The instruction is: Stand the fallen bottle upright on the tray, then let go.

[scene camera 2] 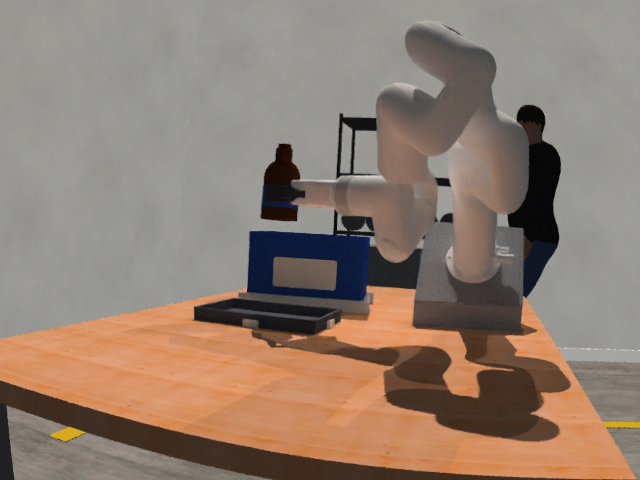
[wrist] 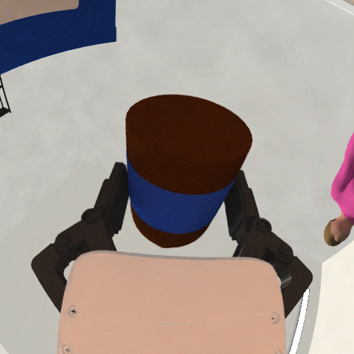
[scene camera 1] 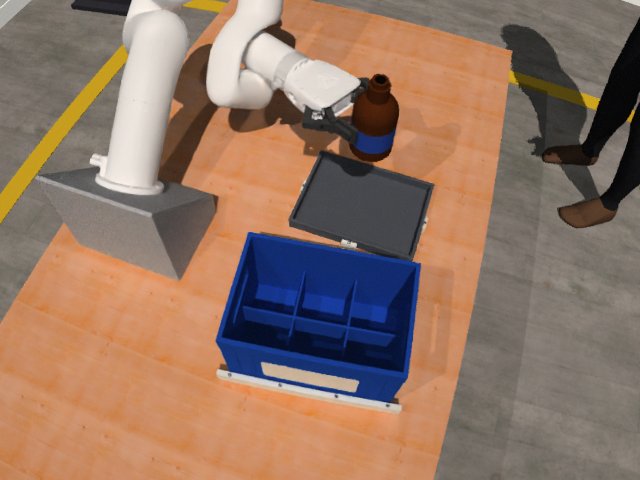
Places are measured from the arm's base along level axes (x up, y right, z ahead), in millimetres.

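Pixels of known places: gripper, fingertip midpoint: [scene camera 2: 281, 195] [scene camera 1: 372, 125]; arm's base, link origin: [scene camera 2: 473, 261] [scene camera 1: 129, 185].
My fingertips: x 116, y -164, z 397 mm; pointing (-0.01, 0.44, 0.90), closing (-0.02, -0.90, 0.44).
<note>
Ahead of a thing's pixels: the offset from my fingertips to its top centre. "pt": to the spot under its first point. Level surfaces: height alone.
A brown bottle {dx +106, dy +2, dz +1 mm} [scene camera 1: 375, 116] [scene camera 2: 280, 175] [wrist: 182, 145] with a blue band is upright in the air, its neck up, high above the table. My gripper [scene camera 1: 364, 116] [scene camera 2: 298, 193] [wrist: 178, 179] is shut on the bottle, with one finger on each side of the blue band, and points about level. The dark grey tray {pt dx -250, dy -20, dz +1 mm} [scene camera 1: 361, 204] [scene camera 2: 263, 326] lies flat on the table, lower than the bottle, with a low rim and an empty inside. In the wrist view the bottle's round base faces the camera, and the tray does not show.
A blue crate {dx -80, dy +287, dz +5 mm} [scene camera 1: 315, 353] [scene camera 2: 257, 266] [wrist: 97, 30] with dividers stands right beside the tray, behind it in scene camera 2. The grey arm pedestal [scene camera 1: 124, 227] [scene camera 2: 467, 315] stands on the wooden table {dx -256 mm} [scene camera 1: 103, 372] [scene camera 2: 180, 382]. People stand beyond the table.
</note>
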